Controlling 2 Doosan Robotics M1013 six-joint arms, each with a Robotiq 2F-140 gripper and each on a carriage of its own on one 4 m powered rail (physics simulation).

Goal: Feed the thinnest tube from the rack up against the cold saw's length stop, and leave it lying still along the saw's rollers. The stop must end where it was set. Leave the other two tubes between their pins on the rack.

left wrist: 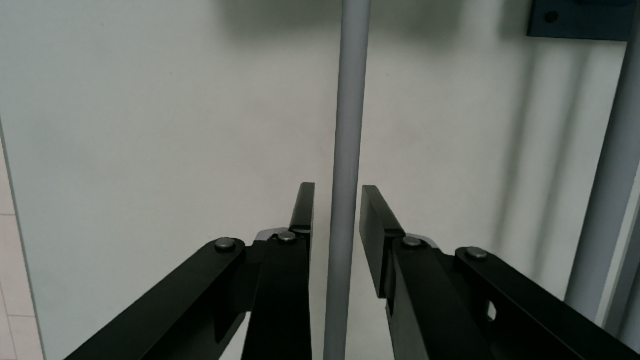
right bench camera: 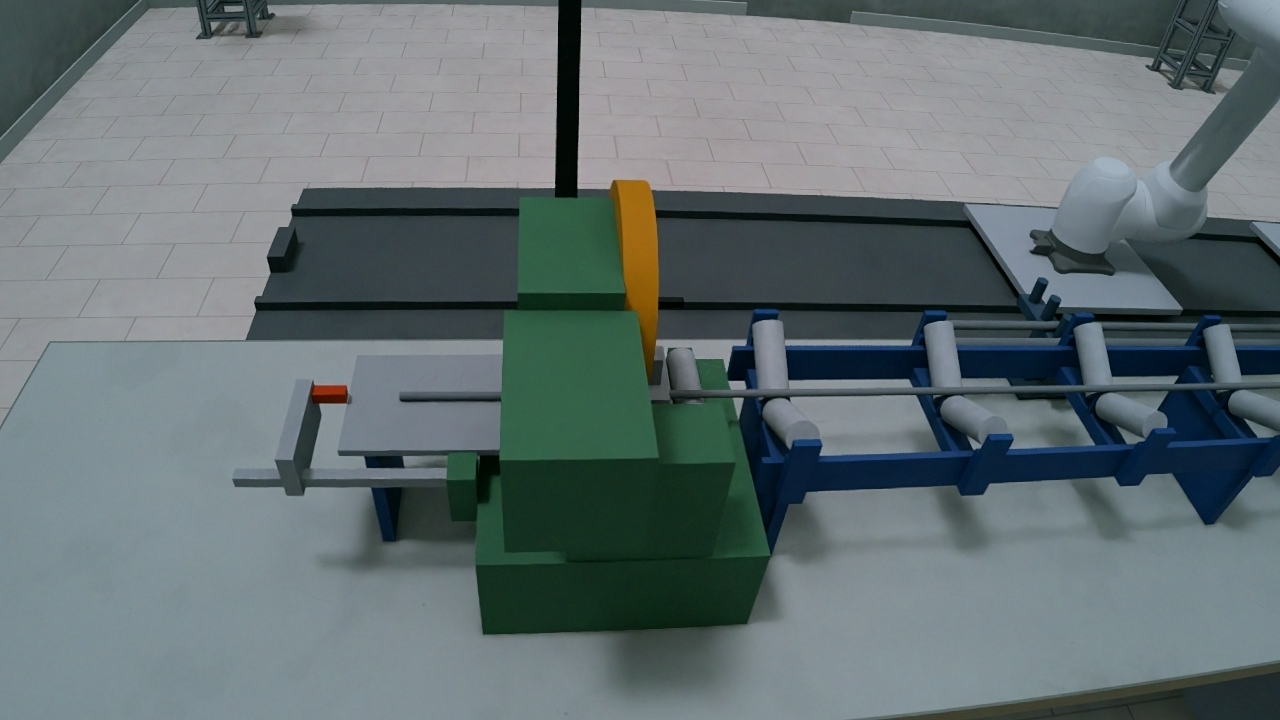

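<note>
The thin grey tube [right bench camera: 850, 392] [left wrist: 346, 130] lies along the saw's rollers [right bench camera: 962, 418] and passes through the green cold saw [right bench camera: 577, 385]. Its far end lies over the grey outfeed plate [right bench camera: 420, 429], with a gap between it and the red tip [right bench camera: 329, 394] of the length stop [right bench camera: 297, 438]. In the left wrist view my left gripper [left wrist: 337, 206] is open, one finger on each side of the tube, with a gap at both sides. Another grey tube [left wrist: 602, 190] runs at the right edge there. A rack tube [right bench camera: 1002, 325] shows behind the rollers. My right gripper is not in view.
The blue roller frame [right bench camera: 886, 472] stands right of the saw. Blue rack pins [right bench camera: 1038, 290] stand behind it. The orange blade guard [right bench camera: 635, 259] and a black post [right bench camera: 567, 98] rise at the saw. A white arm [right bench camera: 1096, 205] stands on its carriage at the back right.
</note>
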